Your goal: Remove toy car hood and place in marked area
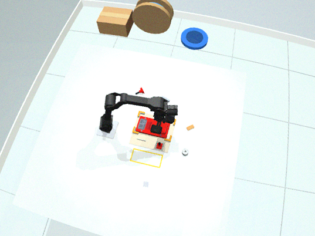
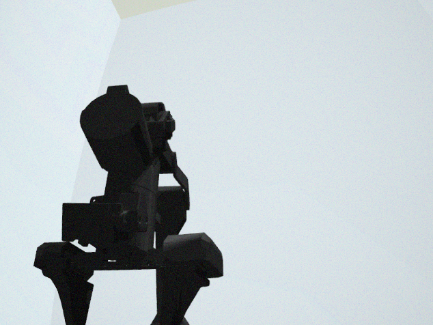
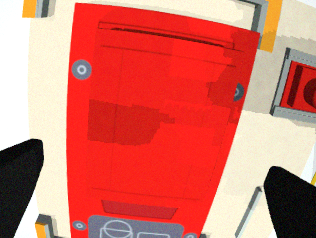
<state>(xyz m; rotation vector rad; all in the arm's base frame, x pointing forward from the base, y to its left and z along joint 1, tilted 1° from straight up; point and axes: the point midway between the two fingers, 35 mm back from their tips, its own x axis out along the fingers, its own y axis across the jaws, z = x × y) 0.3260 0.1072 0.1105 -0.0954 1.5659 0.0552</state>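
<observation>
Right now my gripper tip is 5 cm above the red hood.
</observation>
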